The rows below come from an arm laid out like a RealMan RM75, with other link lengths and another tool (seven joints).
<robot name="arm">
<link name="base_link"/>
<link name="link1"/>
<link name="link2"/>
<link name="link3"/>
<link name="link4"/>
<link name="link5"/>
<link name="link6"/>
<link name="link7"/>
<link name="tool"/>
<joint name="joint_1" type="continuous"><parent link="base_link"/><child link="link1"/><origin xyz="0.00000 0.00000 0.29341"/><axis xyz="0 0 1"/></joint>
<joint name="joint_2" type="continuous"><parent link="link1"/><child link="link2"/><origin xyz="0.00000 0.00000 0.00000" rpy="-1.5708 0.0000 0.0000"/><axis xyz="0 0 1"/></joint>
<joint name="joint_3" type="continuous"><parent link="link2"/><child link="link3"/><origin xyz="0.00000 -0.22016 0.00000" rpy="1.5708 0.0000 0.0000"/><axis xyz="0 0 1"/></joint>
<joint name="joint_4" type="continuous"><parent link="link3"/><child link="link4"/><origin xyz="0.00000 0.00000 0.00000" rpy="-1.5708 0.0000 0.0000"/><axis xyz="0 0 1"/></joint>
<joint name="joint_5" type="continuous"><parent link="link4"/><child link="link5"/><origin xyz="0.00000 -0.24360 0.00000" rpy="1.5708 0.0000 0.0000"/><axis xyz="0 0 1"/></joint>
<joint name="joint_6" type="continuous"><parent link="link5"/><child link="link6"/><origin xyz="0.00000 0.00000 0.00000" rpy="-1.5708 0.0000 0.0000"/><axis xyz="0 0 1"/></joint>
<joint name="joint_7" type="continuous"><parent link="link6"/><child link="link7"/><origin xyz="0.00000 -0.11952 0.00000" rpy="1.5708 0.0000 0.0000"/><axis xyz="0 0 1"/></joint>
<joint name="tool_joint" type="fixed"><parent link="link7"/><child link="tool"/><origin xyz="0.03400 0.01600 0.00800" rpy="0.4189 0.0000 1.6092"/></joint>
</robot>
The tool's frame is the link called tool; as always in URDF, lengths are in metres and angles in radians. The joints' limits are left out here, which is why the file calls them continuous.
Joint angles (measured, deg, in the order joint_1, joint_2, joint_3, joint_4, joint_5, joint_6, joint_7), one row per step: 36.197, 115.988, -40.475, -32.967, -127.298, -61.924, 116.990; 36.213, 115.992, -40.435, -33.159, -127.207, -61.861, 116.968; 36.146, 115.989, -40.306, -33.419, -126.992, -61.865, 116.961; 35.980, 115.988, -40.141, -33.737, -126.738, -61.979, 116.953; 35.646, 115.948, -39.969, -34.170, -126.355, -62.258, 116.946; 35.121, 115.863, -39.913, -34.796, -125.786, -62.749, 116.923; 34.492, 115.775, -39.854, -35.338, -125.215, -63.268, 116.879; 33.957, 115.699, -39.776, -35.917, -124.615, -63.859, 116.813; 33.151, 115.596, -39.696, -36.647, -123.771, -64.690, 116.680; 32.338, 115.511, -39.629, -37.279, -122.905, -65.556, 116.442; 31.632, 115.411, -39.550, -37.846, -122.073, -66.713, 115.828; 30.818, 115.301, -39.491, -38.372, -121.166, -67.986, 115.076; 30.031, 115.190, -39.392, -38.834, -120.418, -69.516, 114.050; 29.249, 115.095, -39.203, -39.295, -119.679, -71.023, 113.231; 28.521, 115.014, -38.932, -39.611, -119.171, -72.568, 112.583; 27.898, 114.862, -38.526, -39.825, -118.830, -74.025, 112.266
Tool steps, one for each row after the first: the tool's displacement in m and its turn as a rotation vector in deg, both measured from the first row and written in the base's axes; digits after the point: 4 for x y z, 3 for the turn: -0.0004, 0.0009, 0.0009, 0.256, -0.030, 0.111; -0.0007, 0.0016, 0.0022, 0.642, 0.098, 0.148; -0.0006, 0.0018, 0.0038, 1.025, 0.308, 0.138; 0.0000, 0.0015, 0.0061, 1.453, 0.628, 0.078; 0.0009, 0.0005, 0.0092, 1.885, 1.012, 0.081; 0.0026, -0.0013, 0.0121, 2.243, 1.429, -0.035; 0.0035, -0.0026, 0.0150, 2.592, 1.890, 0.009; 0.0051, -0.0051, 0.0187, 3.005, 2.531, 0.033; 0.0068, -0.0080, 0.0219, 3.323, 3.190, 0.116; 0.0078, -0.0110, 0.0247, 3.370, 3.776, 0.691; 0.0093, -0.0149, 0.0275, 3.352, 4.392, 1.326; 0.0109, -0.0194, 0.0299, 3.056, 4.902, 2.263; 0.0123, -0.0239, 0.0324, 2.862, 5.554, 3.014; 0.0139, -0.0289, 0.0344, 2.496, 6.261, 3.565; 0.0155, -0.0335, 0.0368, 2.185, 7.023, 3.797
